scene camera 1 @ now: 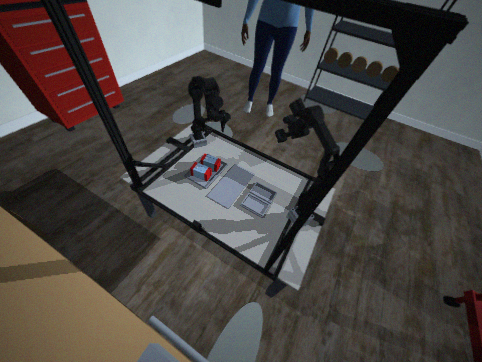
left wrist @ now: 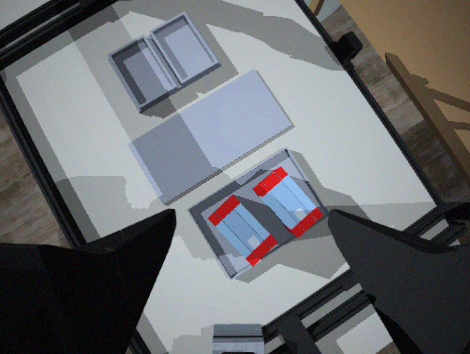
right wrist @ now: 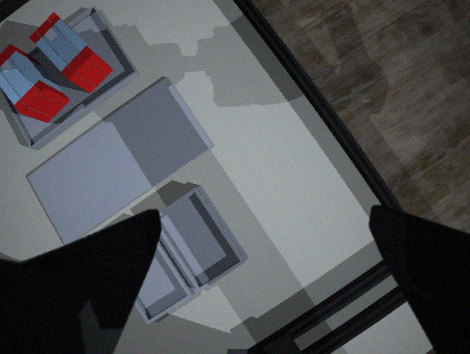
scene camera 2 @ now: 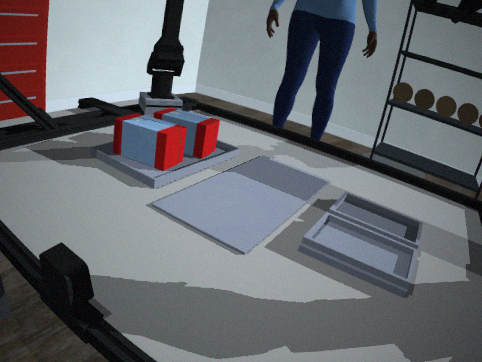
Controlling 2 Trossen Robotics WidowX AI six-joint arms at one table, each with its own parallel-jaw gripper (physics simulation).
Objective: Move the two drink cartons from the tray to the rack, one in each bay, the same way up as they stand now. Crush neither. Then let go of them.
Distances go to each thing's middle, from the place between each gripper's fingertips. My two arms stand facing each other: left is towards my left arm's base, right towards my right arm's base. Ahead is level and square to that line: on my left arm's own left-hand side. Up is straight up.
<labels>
My right hand is 21 cm past the flat grey mat [scene camera 2: 239, 208], 16 cm to the right of it and 37 cm above it.
I see the flat grey mat 10 mm ahead of my left hand, 160 mm to the right of it and 330 mm below it.
</labels>
